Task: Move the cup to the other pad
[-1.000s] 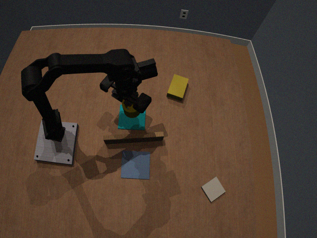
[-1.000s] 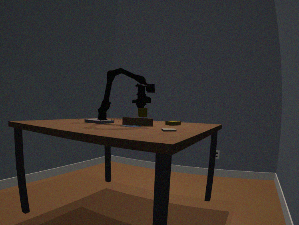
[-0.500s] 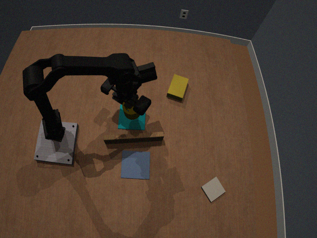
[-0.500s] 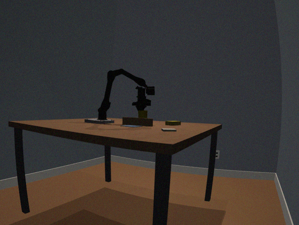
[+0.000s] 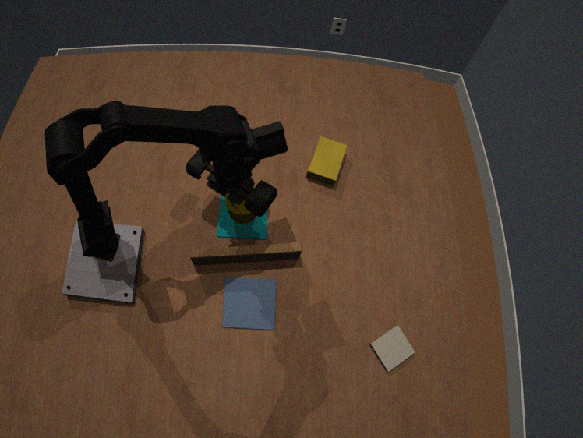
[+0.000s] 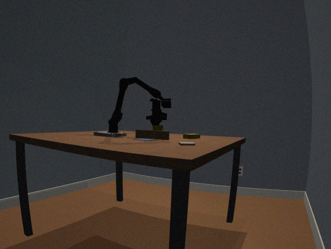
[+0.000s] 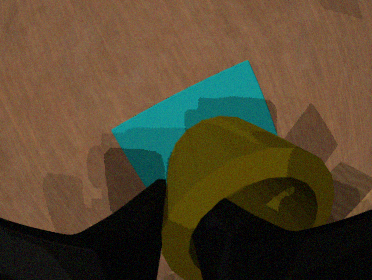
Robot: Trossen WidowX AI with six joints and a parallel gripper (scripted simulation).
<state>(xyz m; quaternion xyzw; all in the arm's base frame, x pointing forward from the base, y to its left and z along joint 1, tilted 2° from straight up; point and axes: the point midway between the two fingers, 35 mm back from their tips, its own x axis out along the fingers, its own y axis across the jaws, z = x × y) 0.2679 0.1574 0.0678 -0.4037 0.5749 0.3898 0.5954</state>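
The teal pad is 3 cm ahead of my gripper tip, 1 cm to the right of it and 6 cm below it. From my gripper tip the other things lie so: yellow cup (2 cm ahead, 1 cm to the right); blue pad (8 cm ahead, 21 cm to the right, 6 cm below); low wall (5 cm ahead, 11 cm to the right, 3 cm below).
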